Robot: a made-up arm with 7 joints.
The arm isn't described. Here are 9 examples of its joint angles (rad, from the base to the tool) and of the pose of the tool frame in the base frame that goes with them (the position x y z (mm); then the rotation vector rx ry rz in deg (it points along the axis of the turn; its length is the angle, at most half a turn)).
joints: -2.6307 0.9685 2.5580 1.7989 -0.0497 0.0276 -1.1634
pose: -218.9 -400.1 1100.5 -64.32 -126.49 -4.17
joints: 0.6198 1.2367 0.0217 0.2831 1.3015 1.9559 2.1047
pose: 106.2 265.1 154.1 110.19 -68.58 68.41
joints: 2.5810 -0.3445 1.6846 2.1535 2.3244 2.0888 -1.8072
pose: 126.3 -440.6 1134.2 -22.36 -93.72 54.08
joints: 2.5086 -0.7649 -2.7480 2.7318 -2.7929 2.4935 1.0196
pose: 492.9 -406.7 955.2 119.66 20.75 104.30
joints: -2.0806 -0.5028 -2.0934 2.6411 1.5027 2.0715 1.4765
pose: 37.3 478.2 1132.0 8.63 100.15 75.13
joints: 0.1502 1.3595 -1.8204 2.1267 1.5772 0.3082 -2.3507
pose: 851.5 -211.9 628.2 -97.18 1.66 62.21
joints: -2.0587 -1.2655 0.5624 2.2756 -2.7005 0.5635 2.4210
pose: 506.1 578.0 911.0 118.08 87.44 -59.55
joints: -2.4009 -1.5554 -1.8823 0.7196 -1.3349 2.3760 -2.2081
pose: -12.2 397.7 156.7 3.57 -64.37 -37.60
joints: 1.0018 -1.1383 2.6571 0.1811 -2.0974 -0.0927 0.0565
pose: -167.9 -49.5 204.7 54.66 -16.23 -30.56
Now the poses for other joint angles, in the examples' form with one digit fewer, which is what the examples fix.
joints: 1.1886 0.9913 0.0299 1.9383 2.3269 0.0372 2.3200
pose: 311 856 366 -12.9 -76.8 145.3
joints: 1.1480 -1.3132 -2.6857 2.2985 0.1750 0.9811 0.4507
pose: -237 -865 238 32.2 -28.7 -133.9
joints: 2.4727 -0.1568 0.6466 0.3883 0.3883 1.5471 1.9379
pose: -273 -39 490 -46.9 -39.5 46.4
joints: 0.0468 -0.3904 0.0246 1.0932 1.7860 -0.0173 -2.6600
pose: 324 40 907 -35.4 -80.0 43.2
